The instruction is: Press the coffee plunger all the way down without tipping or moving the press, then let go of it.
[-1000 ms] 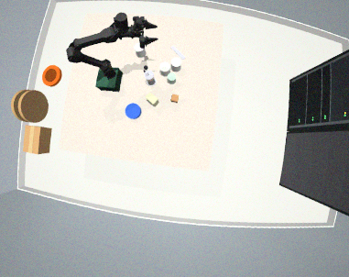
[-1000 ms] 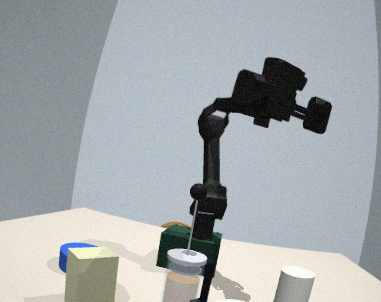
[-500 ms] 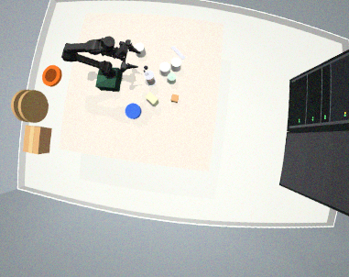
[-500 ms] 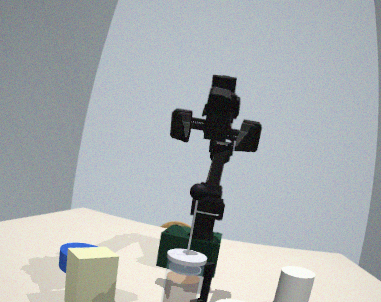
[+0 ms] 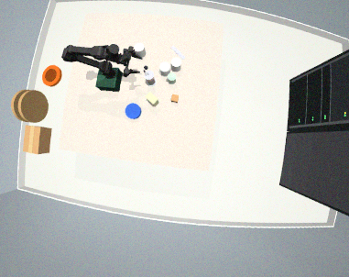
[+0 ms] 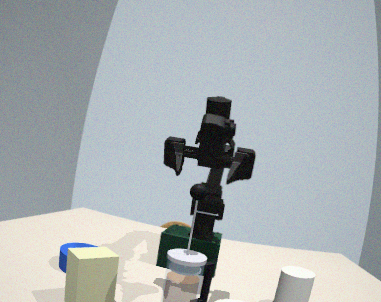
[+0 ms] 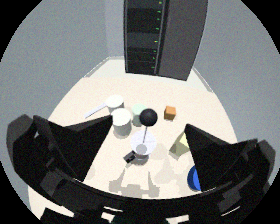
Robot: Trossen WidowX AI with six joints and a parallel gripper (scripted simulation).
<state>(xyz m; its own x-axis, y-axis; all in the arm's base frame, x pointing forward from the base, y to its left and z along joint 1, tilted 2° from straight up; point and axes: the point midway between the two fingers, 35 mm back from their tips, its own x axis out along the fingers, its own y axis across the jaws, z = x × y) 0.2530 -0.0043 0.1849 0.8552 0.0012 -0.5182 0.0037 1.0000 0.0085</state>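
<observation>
My gripper tip is now 1 cm short of the coffee press, 1 cm to the right of it and 15 cm above it. Also, from my gripper tip: pale green cup (19 cm ahead, 3 cm to the left, 24 cm below); then orange cube (23 cm ahead, 12 cm to the right, 25 cm below); then yellow block (6 cm ahead, 16 cm to the right, 22 cm below).
</observation>
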